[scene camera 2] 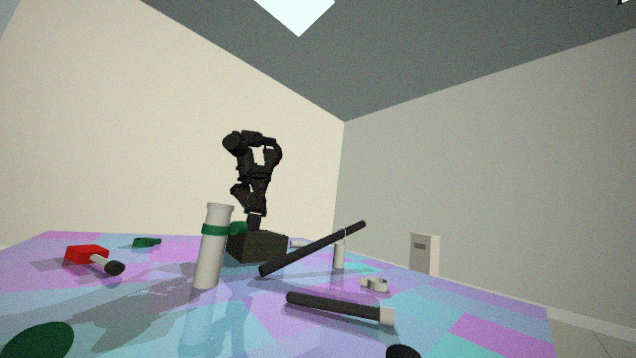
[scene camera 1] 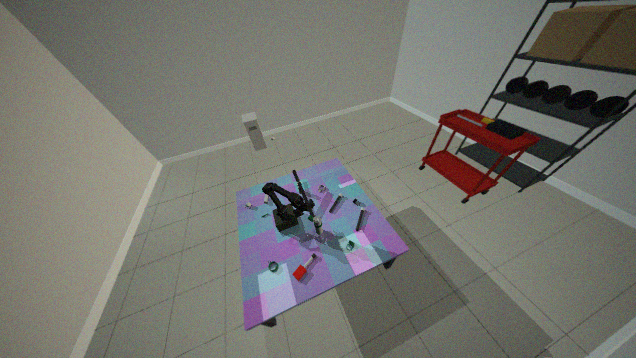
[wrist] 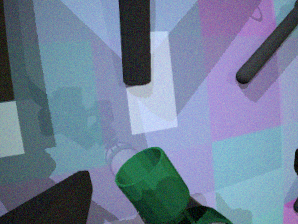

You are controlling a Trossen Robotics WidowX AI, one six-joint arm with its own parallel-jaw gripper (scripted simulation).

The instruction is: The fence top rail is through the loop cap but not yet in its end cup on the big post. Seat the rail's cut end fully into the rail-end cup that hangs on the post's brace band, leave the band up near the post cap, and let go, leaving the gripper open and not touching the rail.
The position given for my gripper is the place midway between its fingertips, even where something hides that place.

Observation:
My gripper (scene camera 2: 252,205) is open, with nothing in its grasp.
My gripper also shows in the wrist view (wrist: 193,170).

